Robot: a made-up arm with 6 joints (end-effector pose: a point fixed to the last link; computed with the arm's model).
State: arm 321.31 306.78 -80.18 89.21 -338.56 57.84
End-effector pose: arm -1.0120 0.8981 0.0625 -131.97 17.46 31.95
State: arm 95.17 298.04 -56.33 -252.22 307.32 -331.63
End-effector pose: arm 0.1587 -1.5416 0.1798 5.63 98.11 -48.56
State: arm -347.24 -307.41 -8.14 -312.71 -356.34 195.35
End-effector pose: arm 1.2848 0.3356 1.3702 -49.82 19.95 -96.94
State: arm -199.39 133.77 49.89 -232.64 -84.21 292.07
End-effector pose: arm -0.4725 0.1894 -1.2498 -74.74 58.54 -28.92
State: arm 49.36 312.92 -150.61 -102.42 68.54 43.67
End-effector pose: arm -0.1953 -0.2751 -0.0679 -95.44 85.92 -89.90
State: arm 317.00 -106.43 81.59 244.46 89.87 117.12
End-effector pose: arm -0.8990 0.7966 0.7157 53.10 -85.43 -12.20
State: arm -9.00 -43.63 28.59 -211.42 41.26 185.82
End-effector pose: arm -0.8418 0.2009 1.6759 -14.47 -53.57 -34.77
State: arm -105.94 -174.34 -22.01 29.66 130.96 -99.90
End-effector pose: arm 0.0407 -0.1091 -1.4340 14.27 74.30 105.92
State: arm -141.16 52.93 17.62 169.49 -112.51 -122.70
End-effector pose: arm -1.1330 -0.9466 0.9107 -167.79 32.97 7.87
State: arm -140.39 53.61 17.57 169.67 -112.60 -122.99
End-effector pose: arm -1.1263 -0.9671 0.8938 -167.74 31.19 7.03
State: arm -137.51 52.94 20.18 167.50 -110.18 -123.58
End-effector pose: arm -1.0808 -1.0227 0.8747 -167.43 26.40 10.20
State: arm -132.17 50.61 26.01 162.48 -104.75 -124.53
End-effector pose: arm -0.9825 -1.1103 0.8529 -166.50 17.40 18.37
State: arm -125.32 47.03 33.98 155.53 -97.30 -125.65
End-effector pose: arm -0.8401 -1.1993 0.8319 -164.56 4.58 30.17
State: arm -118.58 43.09 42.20 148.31 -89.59 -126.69
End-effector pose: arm -0.6877 -1.2601 0.8147 -161.46 -9.72 42.57
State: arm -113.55 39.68 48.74 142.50 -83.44 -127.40
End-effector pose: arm -0.5680 -1.2851 0.8063 -158.07 -21.57 52.50
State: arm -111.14 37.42 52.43 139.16 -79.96 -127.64
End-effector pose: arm -0.5082 -1.2856 0.8088 -155.91 -27.76 58.28
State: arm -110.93 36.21 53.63 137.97 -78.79 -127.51
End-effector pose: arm -0.4999 -1.2752 0.8210 -155.43 -28.58 60.64
